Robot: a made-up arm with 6 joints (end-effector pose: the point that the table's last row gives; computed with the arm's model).
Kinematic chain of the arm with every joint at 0, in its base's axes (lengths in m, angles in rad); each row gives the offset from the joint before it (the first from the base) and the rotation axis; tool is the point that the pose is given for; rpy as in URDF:
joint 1: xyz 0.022 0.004 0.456 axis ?
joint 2: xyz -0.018 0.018 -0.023 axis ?
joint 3: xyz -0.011 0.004 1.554 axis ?
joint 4: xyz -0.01 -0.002 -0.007 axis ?
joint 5: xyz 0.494 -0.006 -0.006 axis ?
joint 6: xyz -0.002 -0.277 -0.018 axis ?
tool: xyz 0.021 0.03 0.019 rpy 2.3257 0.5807 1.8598
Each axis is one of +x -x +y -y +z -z.
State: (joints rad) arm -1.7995 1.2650 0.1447 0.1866 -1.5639 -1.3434
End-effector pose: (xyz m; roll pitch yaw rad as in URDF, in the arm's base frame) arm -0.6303 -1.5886 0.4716 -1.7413 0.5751 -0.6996
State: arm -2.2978 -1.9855 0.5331 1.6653 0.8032 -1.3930
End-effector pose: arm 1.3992 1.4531 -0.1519 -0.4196 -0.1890 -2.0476
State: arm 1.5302 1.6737 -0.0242 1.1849 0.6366 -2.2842
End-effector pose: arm 0.1931 1.7476 -0.2518 -2.2892 -0.7980 2.4291
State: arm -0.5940 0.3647 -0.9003 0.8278 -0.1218 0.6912
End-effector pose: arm 0.6097 -0.5983 1.4584 -2.3571 -0.0916 3.0505
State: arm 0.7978 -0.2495 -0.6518 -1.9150 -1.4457 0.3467
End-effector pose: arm -0.1154 0.0471 1.5363 1.3770 -0.8732 -1.8198
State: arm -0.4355 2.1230 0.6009 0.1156 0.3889 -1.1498
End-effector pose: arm 1.1600 -0.8169 -0.8652 -2.9625 -0.4401 0.8432
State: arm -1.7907 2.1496 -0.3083 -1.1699 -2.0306 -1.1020
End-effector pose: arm -0.1991 -0.6942 -0.4989 0.4888 1.2252 -0.4897
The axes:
joint 1: +z
joint 2: +y
joint 3: -y
joint 4: -x
joint 5: -y
joint 6: -x

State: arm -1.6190 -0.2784 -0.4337 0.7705 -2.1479 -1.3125
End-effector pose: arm -0.1923 -0.0383 2.0223 -2.6322 0.7926 -0.9681
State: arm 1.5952 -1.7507 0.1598 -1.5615 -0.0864 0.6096
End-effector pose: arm 0.0131 -1.4684 0.7016 0.2766 0.4217 -2.8845
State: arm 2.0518 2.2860 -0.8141 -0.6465 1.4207 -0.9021
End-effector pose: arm -0.1074 0.7106 -0.4344 -2.6619 0.4021 -3.0362
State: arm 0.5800 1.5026 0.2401 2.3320 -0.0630 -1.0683
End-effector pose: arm 1.4617 1.2152 0.1280 -2.4065 0.0849 -2.2867
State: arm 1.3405 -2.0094 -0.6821 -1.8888 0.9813 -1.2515
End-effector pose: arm -0.3022 -0.9706 0.1599 -0.5367 0.4515 -1.3843
